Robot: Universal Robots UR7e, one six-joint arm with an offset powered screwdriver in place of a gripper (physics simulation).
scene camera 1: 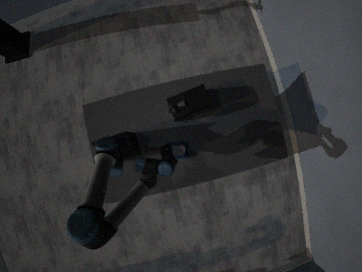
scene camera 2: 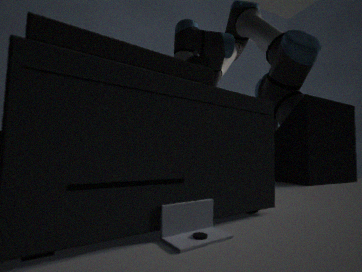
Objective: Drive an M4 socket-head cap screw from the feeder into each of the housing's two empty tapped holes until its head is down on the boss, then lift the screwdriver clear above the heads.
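Note:
The housing is a small grey block with blue edges on the dark table top in scene camera 1. The screwdriver is at the arm's end, at the housing's left edge as seen from above; its tip, and whether it bears a screw, cannot be made out. The dark screw feeder lies above the housing in scene camera 1 and fills the left and middle of scene camera 2, where it hides the housing and the tool's lower end. The tapped holes and any screw heads are too small and dark to see.
The arm's elbow is bent out beyond the table top. Its base stands on a dark block. A light bracket with a dark disc is in front of the feeder. A black object is at the upper left.

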